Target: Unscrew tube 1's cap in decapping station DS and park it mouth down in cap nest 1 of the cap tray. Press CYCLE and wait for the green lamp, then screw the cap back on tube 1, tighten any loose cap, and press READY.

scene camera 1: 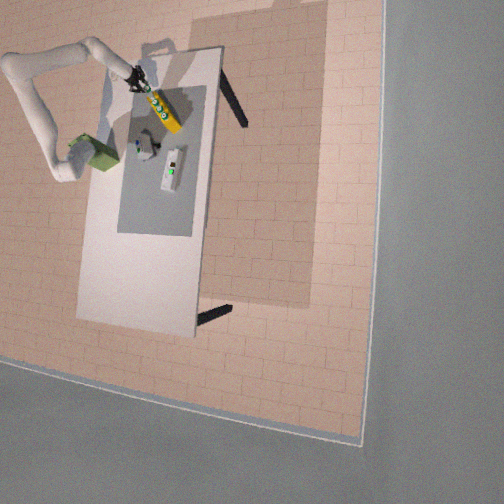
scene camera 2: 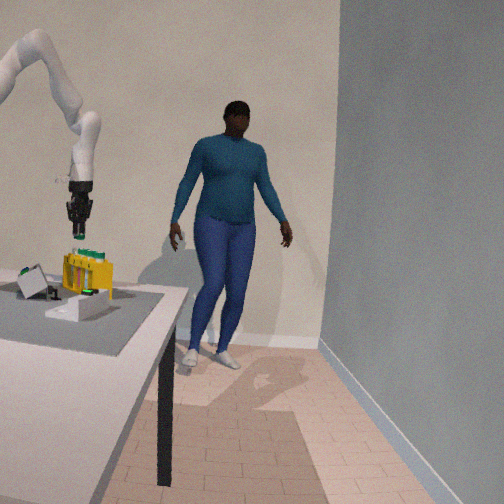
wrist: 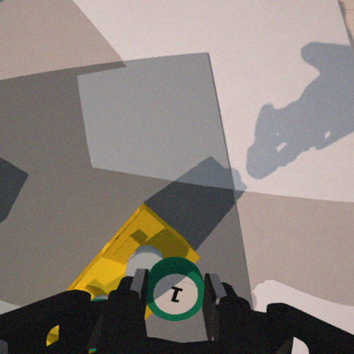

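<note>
My gripper (scene camera 1: 146,87) (scene camera 2: 79,232) (wrist: 175,287) is shut on the green cap marked 1 (scene camera 2: 80,237) (wrist: 175,296). It holds the cap above the end of the yellow rack (scene camera 1: 175,125) (scene camera 2: 103,277) (wrist: 102,272), apart from it. An open whitish tube top (scene camera 2: 75,251) (wrist: 144,259) shows at that end, partly hidden by the cap in the wrist view. Green-capped tubes (scene camera 1: 159,108) (scene camera 2: 92,254) stand along the rest of the rack. A white unit (scene camera 1: 169,185) (scene camera 2: 92,307) has a lit green lamp (scene camera 1: 171,171) (scene camera 2: 89,292). A grey box (scene camera 1: 145,148) (scene camera 2: 33,283) carries blue and green buttons.
The rack, white unit and grey box stand on a grey mat (scene camera 1: 155,215) (scene camera 2: 115,345) on the pale table (scene camera 1: 140,285) (scene camera 2: 60,390). A green block (scene camera 1: 104,159) is at the table's left edge beside the arm. A person (scene camera 2: 227,180) stands behind the table.
</note>
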